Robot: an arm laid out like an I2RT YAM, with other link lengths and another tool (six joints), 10 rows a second.
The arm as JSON. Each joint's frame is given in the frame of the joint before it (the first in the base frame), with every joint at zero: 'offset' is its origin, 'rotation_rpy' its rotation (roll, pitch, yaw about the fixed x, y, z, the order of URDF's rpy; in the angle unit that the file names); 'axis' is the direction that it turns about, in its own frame. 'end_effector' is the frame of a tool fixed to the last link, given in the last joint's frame.
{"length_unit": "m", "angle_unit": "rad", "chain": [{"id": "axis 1", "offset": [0.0, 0.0, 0.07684], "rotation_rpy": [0.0, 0.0, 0.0], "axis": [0.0, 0.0, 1.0]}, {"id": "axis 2", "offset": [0.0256, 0.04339, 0.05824], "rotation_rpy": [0.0, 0.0, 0.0], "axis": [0.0, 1.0, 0.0]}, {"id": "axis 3", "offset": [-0.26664, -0.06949, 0.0], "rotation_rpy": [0.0, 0.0, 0.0], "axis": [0.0, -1.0, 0.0]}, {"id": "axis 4", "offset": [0.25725, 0.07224, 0.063], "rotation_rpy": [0.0, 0.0, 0.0], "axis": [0.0, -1.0, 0.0]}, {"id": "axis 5", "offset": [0.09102, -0.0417, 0.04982], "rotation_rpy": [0.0, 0.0, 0.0], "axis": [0.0, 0.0, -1.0]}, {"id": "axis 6", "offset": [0.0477, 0.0, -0.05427], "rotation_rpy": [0.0, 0.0, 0.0], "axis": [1.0, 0.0, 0.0]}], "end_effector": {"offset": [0.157, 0.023, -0.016], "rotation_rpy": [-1.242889, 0.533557, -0.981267]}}
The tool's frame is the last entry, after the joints.
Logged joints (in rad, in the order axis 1, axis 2, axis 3, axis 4, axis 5, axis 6), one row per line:
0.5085 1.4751 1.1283 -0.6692 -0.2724 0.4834
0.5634 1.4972 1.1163 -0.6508 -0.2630 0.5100
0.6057 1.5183 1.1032 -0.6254 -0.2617 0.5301
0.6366 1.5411 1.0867 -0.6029 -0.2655 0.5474
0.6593 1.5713 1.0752 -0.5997 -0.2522 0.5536
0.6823 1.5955 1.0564 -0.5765 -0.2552 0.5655
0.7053 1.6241 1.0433 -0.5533 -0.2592 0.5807
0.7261 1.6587 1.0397 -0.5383 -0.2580 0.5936
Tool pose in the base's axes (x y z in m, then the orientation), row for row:
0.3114 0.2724 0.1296 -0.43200 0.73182 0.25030 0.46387
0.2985 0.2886 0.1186 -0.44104 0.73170 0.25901 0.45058
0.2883 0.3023 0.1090 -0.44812 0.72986 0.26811 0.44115
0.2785 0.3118 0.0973 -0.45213 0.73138 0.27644 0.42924
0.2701 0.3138 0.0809 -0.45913 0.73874 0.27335 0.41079
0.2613 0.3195 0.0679 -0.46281 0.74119 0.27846 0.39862
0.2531 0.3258 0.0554 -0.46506 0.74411 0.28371 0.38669
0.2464 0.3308 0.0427 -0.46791 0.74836 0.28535 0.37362
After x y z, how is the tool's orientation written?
As a quaternion, x y z w.
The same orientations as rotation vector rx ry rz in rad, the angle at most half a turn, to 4 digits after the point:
-1.0615 1.7982 0.6150
-1.0902 1.8087 0.6402
-1.1124 1.8118 0.6656
-1.1285 1.8255 0.6900
-1.1557 1.8595 0.6881
-1.1716 1.8762 0.7049
-1.1838 1.8942 0.7222
-1.1984 1.9167 0.7309

